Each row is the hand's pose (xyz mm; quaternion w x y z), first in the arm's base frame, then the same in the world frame.
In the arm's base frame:
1: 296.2 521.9 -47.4 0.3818 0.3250 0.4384 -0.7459
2: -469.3 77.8 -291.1 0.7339 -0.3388 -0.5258 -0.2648
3: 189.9 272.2 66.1 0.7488 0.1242 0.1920 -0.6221
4: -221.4 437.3 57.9 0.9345 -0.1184 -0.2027 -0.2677
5: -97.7 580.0 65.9 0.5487 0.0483 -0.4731 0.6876
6: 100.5 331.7 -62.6 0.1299 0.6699 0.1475 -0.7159
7: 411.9 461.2 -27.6 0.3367 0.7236 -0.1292 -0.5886
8: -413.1 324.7 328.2 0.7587 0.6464 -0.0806 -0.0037
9: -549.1 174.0 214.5 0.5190 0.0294 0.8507 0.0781
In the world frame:
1: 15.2 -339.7 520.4 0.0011 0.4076 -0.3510 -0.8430
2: -626.7 13.2 -32.8 0.0357 -0.8346 -0.3584 -0.4168
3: -187.1 -136.8 587.0 0.1640 -0.0608 -0.3789 -0.9088
4: -120.2 65.1 198.1 0.3140 -0.5973 -0.3317 -0.6593
5: 35.5 -31.1 245.3 0.7007 -0.6354 -0.0801 0.3143
6: -200.0 -196.9 431.1 0.0173 -0.5537 0.6838 0.4749
7: -9.8 -379.9 643.8 0.1666 0.2970 -0.8583 -0.3839
8: -154.8 412.5 223.3 0.7534 -0.0172 -0.5724 -0.3233
9: -360.8 435.1 117.4 0.5173 0.2801 0.4508 -0.6713

